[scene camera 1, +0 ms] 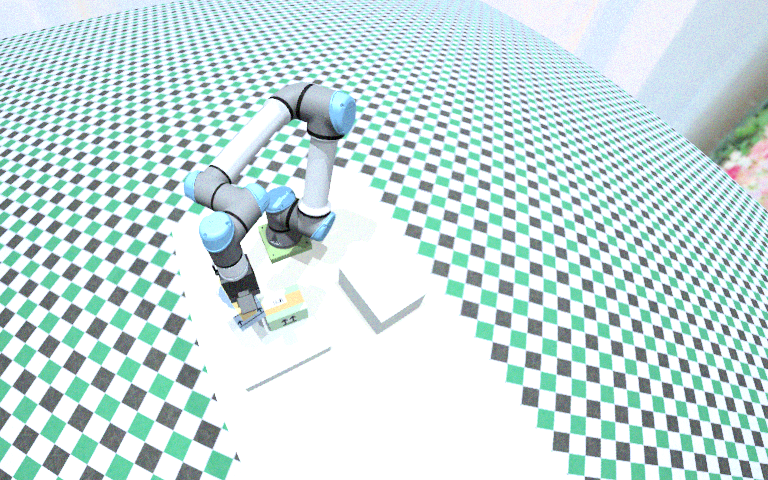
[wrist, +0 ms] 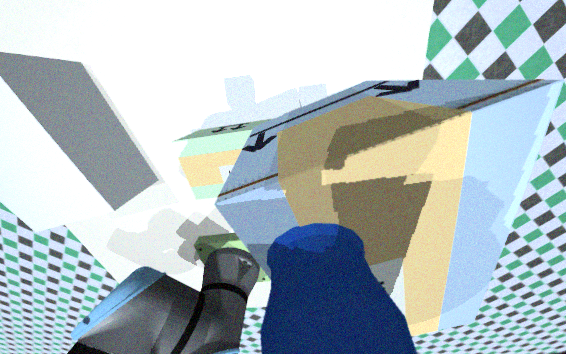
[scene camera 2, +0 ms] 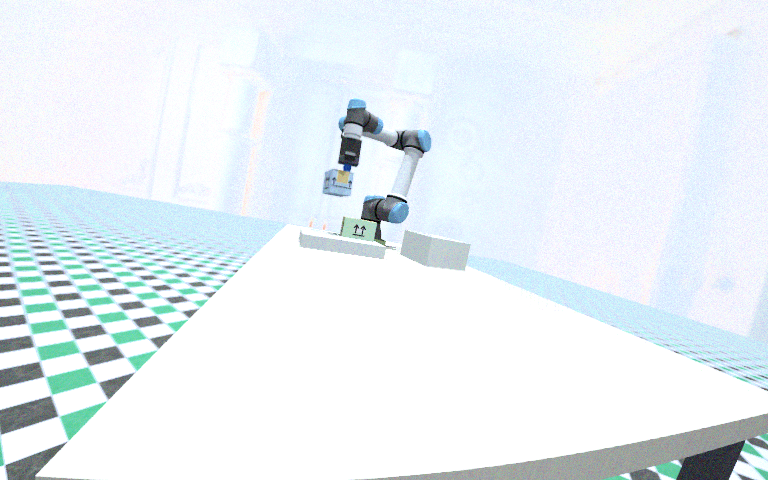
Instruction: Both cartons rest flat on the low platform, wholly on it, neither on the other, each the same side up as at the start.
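A low white platform is visible in scene camera 1, scene camera 2 and the wrist view (pixel 260 67). On the low white platform (scene camera 1: pixel 259 355) and (scene camera 2: pixel 327 235) are the same spot.
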